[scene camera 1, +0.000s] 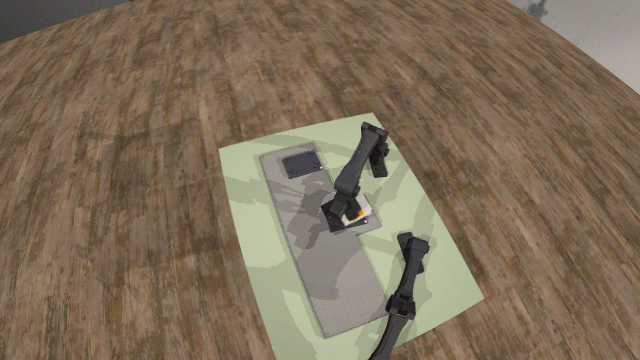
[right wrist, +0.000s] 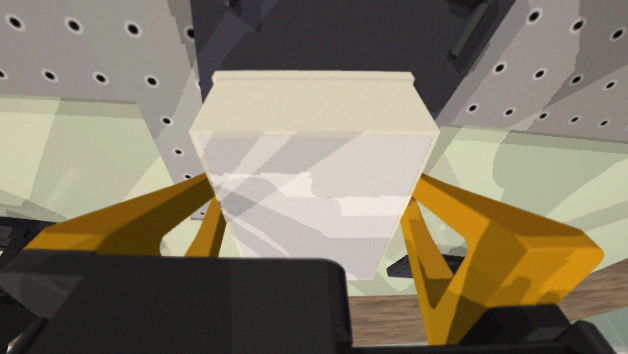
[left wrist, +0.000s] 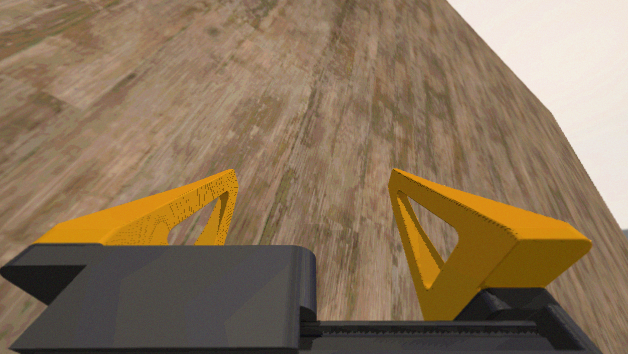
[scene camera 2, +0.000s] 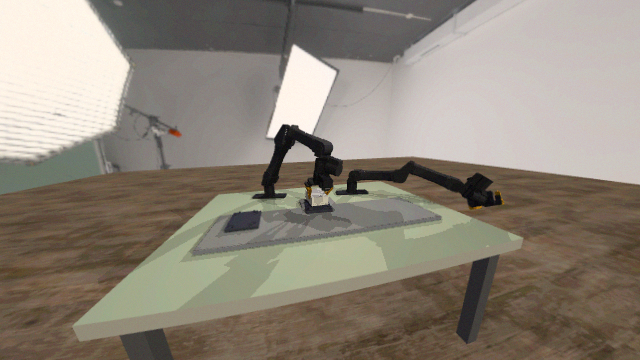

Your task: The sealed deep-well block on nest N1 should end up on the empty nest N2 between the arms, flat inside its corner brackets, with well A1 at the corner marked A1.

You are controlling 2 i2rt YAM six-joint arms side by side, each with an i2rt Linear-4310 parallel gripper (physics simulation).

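Frame: origin at the left arm's base, x ahead, y left, z up, level; metres.
Where they show: left gripper, between the fingertips: (left wrist: 313, 177) (scene camera 2: 492, 205); right gripper, between the fingertips: (scene camera 1: 350, 211) (right wrist: 313, 175) (scene camera 2: 317, 198); left arm's base, origin of its link: (scene camera 1: 410, 253) (scene camera 2: 351, 192); right arm's base, origin of its link: (scene camera 1: 376, 161) (right wrist: 451, 266) (scene camera 2: 270, 196).
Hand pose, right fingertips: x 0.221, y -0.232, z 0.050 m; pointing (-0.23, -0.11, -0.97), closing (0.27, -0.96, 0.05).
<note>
Things, the pixels of their centre, and the offset from my right fingertips. Level surfaces: height alone.
- sealed deep-well block, middle of its body: (right wrist: 313, 200) (scene camera 1: 354, 209) (scene camera 2: 316, 196) dx -0.019, dy -0.005, dz +0.002 m
- dark nest N2, middle of its body: (right wrist: 324, 113) (scene camera 1: 345, 215) (scene camera 2: 317, 204) dx +0.018, dy -0.002, dz -0.029 m
- dark nest N1, middle of its body: (scene camera 2: 244, 218) (scene camera 1: 302, 163) dx +0.150, dy -0.311, dz -0.027 m
- grey perforated plate, height of its surface: dz -0.037 m
- pale green table, height of its surface: dz -0.050 m
The sealed deep-well block (scene camera 1: 364, 204) (scene camera 2: 317, 199) (right wrist: 320, 165), white with a pale rim, is between the fingers of my right gripper (scene camera 2: 318, 192) (right wrist: 313, 175). My right gripper is shut on its sides. The block is over or on the dark nest N2 (scene camera 1: 336, 225) (scene camera 2: 322, 209) (right wrist: 325, 40) between the arms; whether its underside touches the nest is hidden. The A1 mark cannot be made out. The dark nest N1 (scene camera 1: 302, 164) (scene camera 2: 243, 221) bears no block. My left gripper (scene camera 2: 488, 201) (left wrist: 313, 177) is open and empty, out beyond the table's right edge in scene camera 2.
A grey perforated plate (scene camera 1: 320, 265) (scene camera 2: 380, 220) (right wrist: 100, 55) bears both nests and lies on the pale green table (scene camera 1: 430, 220) (scene camera 2: 300, 270). The left arm (scene camera 1: 409, 280) (scene camera 2: 435, 177) stretches over the table's edge. Light panels stand behind.
</note>
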